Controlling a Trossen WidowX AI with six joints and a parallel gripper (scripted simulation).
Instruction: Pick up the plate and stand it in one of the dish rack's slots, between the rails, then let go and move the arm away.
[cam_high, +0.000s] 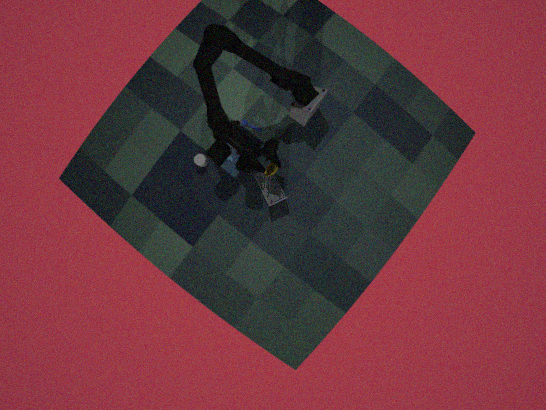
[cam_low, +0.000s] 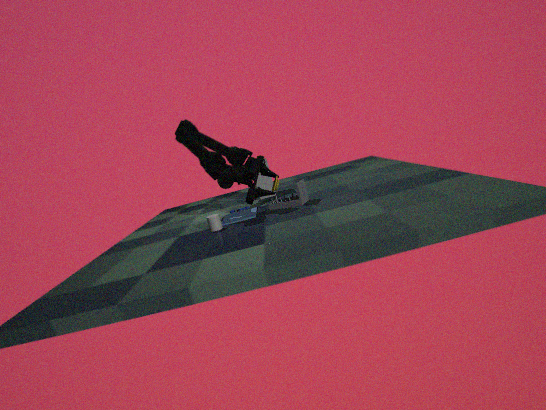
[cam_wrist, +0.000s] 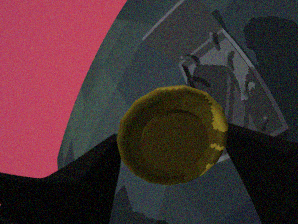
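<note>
Right now my gripper tip is 5 cm short of the grey dish rack, 3 cm to the right of it and 5 cm above it. Also, from my gripper tip: pale blue mat 6 cm ahead, 16 cm to the right, 7 cm below; then yellow plate 1 cm to the right; then white cup 17 cm ahead, 22 cm to the right, 5 cm below.
</note>
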